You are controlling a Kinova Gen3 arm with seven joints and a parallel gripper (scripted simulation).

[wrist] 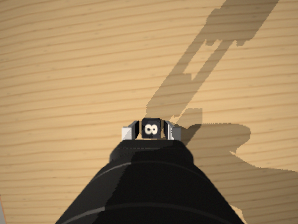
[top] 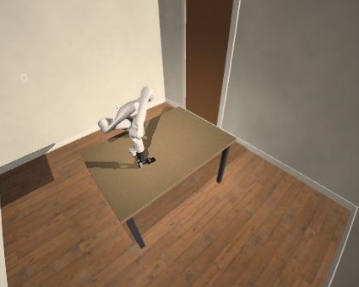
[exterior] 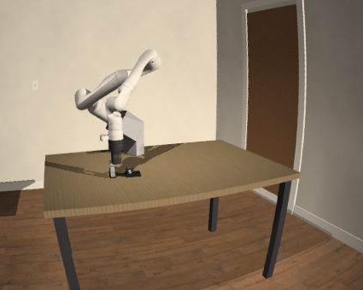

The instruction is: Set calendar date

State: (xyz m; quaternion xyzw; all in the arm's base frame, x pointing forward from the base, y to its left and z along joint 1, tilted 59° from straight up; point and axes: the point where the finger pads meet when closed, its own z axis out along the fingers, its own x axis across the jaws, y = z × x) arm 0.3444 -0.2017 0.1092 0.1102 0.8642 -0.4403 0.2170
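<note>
Right now the dark cube is 1 cm below my hand. Also, from my hand: dark tray: 4 cm ahead, 10 cm to the left, 2 cm below.
</note>
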